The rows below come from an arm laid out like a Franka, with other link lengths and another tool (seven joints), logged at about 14 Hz.
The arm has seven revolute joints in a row. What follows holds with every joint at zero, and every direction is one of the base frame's. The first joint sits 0.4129 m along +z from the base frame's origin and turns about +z. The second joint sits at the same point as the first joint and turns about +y. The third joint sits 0.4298 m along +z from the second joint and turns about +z. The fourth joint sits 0.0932 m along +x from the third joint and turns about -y. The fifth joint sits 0.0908 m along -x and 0.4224 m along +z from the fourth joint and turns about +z. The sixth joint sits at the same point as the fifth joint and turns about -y. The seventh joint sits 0.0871 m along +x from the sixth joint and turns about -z. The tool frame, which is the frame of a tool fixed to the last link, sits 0.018 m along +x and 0.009 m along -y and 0.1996 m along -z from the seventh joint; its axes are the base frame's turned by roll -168, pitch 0 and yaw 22.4 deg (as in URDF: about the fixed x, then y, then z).
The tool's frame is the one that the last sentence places.
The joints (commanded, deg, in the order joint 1, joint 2, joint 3, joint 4, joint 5, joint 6, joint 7), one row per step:
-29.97, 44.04, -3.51, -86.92, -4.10, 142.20, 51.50
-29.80, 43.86, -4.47, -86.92, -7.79, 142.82, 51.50
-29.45, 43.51, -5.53, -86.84, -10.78, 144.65, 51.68
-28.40, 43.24, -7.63, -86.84, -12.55, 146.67, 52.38
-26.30, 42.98, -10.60, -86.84, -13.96, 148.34, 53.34
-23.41, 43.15, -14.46, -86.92, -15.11, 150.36, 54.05
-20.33, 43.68, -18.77, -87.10, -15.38, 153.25, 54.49
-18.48, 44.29, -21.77, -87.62, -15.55, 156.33, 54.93
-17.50, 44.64, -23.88, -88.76, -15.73, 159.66, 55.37
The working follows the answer.
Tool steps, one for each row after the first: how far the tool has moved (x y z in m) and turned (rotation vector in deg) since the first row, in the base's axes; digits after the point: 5 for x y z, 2 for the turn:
-0.00392, -0.01194, 0.00634, -3.25, 1.25, 1.97
-0.00242, -0.02327, 0.01890, -6.77, 0.95, 3.60
-0.00211, -0.03469, 0.03122, -10.04, 0.33, 4.00
0.00060, -0.04059, 0.04472, -13.37, 0.00, 4.37
0.00461, -0.04432, 0.05502, -17.01, -0.07, 5.17
0.00923, -0.04870, 0.06424, -20.65, -0.78, 5.89
0.01033, -0.05407, 0.06760, -23.29, -1.75, 6.36
0.00657, -0.06045, 0.06772, -25.21, -2.88, 6.60

Tool pose at each row, in the base's axes (x y z in m, rotation vector in deg; rounded; the steps above come from the unrounded poses):
0.72136, -0.49405, 0.27386, -152.22, 82.74, -25.68
0.71744, -0.50599, 0.28020, -156.66, 80.78, -26.68
0.71894, -0.51732, 0.29276, 158.45, -77.95, 29.64
0.71925, -0.52874, 0.30508, 156.34, -75.41, 32.36
0.72196, -0.53464, 0.31858, 154.04, -72.85, 34.60
0.72597, -0.53837, 0.32888, 151.75, -69.52, 36.53
0.73058, -0.54275, 0.33810, 149.41, -66.41, 39.26
0.73168, -0.54813, 0.34146, 147.68, -64.25, 41.77
0.72792, -0.55450, 0.34158, 146.37, -62.85, 44.14

